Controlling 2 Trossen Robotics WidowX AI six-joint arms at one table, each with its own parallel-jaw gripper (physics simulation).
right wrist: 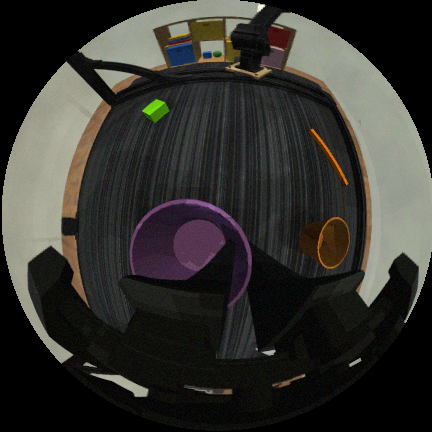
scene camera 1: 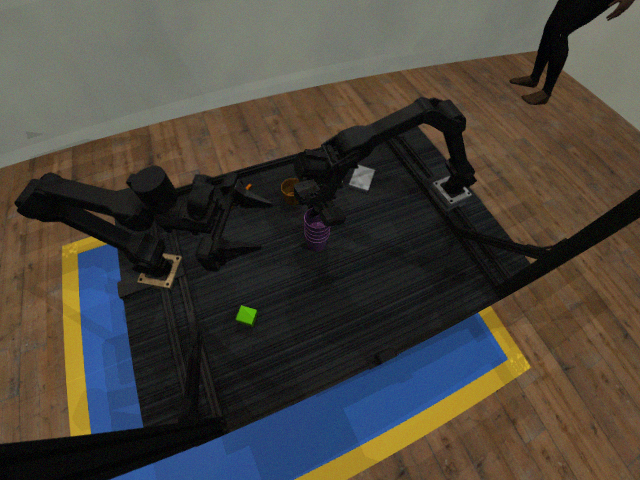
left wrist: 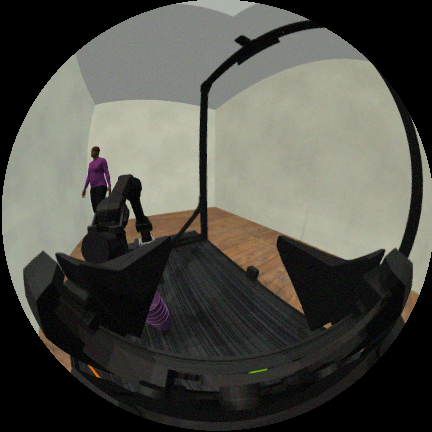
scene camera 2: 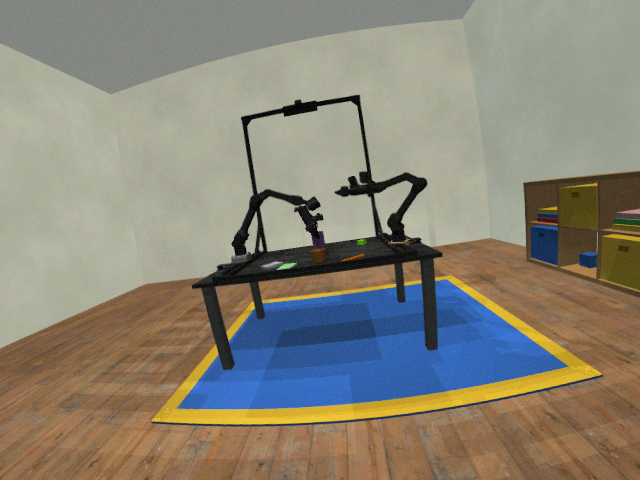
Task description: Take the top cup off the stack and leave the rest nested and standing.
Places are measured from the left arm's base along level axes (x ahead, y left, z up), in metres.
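Pixels of known places: left gripper, between the fingertips: [scene camera 1: 267, 225] [left wrist: 224, 241] [scene camera 2: 338, 192]; right gripper, between the fingertips: [right wrist: 237, 244] [scene camera 1: 309, 216] [scene camera 2: 319, 238]; left arm's base, origin of its link: [right wrist: 249, 67] [scene camera 1: 159, 268] [scene camera 2: 399, 240]; right arm's base, origin of its link: [right wrist: 194, 391] [scene camera 1: 452, 188] [left wrist: 146, 239] [scene camera 2: 240, 254].
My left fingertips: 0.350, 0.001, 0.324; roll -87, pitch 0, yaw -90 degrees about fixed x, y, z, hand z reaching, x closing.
Observation:
Ahead of a thing's pixels: the offset from my left fingertips to its middle, as dx, dy, dz. Level surfaces: height alone.
A stack of nested purple cups {+0.080, +0.173, -0.284} [scene camera 1: 316, 233] [scene camera 2: 318, 239] [left wrist: 158, 315] stands near the middle of the black table {dz -0.353} [scene camera 1: 375, 286]. In the right wrist view I look down into the top cup {+0.078, +0.175, -0.248} [right wrist: 169, 245]. My right gripper [scene camera 1: 320, 214] [scene camera 2: 314, 229] [right wrist: 237, 244] is down at the stack's top. It is shut on the top cup's rim, with one finger inside the cup and the other outside. My left gripper [scene camera 1: 249, 224] [scene camera 2: 341, 191] [left wrist: 224, 241] is open and empty. It hangs high above the table, well away from the stack.
An orange cup {-0.023, +0.330, -0.321} [scene camera 1: 289, 188] [scene camera 2: 318, 254] [right wrist: 328, 241] stands close behind the stack. A green cube {-0.070, -0.088, -0.339} [scene camera 1: 247, 314] [right wrist: 155, 110], an orange stick {-0.204, +0.294, -0.348} [right wrist: 328, 157] [scene camera 2: 352, 257], a white card {+0.208, +0.461, -0.345} [scene camera 1: 362, 177] and a green card {+0.086, +0.471, -0.348} [scene camera 2: 287, 266] lie on the table. A person [left wrist: 96, 177] stands beyond it.

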